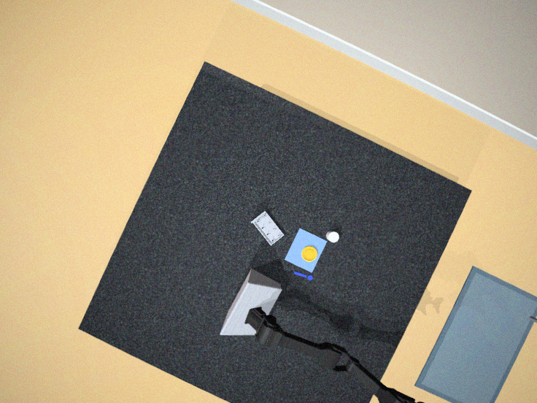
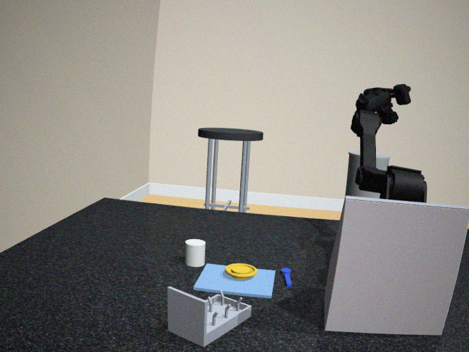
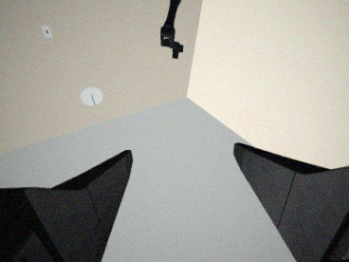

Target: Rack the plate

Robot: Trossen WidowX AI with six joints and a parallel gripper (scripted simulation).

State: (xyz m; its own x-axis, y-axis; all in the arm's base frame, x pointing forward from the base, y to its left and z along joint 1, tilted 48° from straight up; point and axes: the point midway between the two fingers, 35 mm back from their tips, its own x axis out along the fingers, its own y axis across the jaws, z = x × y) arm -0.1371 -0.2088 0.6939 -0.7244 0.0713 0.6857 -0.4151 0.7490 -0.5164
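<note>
Right now the yellow plate is 50 cm ahead of my gripper tip, 52 cm to the left of it and 43 cm below it. From my gripper tip the other things lie so: grey dish rack: 54 cm ahead, 72 cm to the left, 42 cm below; white cup: 60 cm ahead, 45 cm to the left, 42 cm below; blue spoon: 40 cm ahead, 50 cm to the left, 44 cm below.
</note>
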